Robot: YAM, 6 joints.
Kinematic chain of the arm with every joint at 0, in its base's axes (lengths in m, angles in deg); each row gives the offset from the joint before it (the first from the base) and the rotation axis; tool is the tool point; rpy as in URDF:
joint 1: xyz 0 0 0.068 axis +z
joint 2: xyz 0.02 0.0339 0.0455 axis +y
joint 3: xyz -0.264 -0.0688 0 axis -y
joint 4: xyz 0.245 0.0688 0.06 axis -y
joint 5: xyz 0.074 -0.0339 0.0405 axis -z
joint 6: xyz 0.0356 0 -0.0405 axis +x
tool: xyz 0 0 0 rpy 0 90 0
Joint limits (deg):
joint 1: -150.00..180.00
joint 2: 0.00..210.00
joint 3: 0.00..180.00
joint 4: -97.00..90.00
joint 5: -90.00..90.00
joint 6: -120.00..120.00
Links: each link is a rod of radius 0.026 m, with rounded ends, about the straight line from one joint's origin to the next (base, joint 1, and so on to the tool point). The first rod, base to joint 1, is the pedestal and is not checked.
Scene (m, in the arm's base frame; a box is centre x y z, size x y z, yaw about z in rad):
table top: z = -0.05
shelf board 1: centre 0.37 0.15 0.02 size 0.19 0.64 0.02 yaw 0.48
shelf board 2: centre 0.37 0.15 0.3 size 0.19 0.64 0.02 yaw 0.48
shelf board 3: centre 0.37 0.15 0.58 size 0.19 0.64 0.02 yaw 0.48
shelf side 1: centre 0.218 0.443 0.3 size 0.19 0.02 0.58 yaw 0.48
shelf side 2: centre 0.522 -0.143 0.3 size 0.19 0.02 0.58 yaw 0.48
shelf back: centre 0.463 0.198 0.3 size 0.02 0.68 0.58 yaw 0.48
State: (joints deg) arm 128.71 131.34 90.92 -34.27 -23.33 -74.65
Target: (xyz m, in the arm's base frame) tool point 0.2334 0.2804 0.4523
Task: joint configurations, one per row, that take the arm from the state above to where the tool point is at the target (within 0.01 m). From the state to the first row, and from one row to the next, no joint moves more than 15 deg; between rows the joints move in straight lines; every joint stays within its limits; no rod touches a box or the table.
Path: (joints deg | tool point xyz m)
1: 114.45 120.18 91.50 -36.67 -22.32 -74.65 | -0.1949 0.3959 0.1796
2: 100.20 109.02 92.07 -39.07 -21.31 -74.65 | -0.0867 0.4089 0.2602
3: 85.94 97.86 92.65 -41.46 -20.29 -74.65 | 0.0145 0.3792 0.3344
4: 71.69 86.69 93.22 -43.86 -19.28 -74.65 | 0.0915 0.3140 0.3993
5: 57.43 75.53 93.80 -46.26 -18.27 -74.65 | 0.1322 0.2277 0.4523
6: 53.03 84.80 100.49 -40.15 -17.44 -74.65 | 0.1803 0.2573 0.4557
7: 48.63 94.06 107.19 -34.03 -16.62 -74.65 | 0.2334 0.2804 0.4524

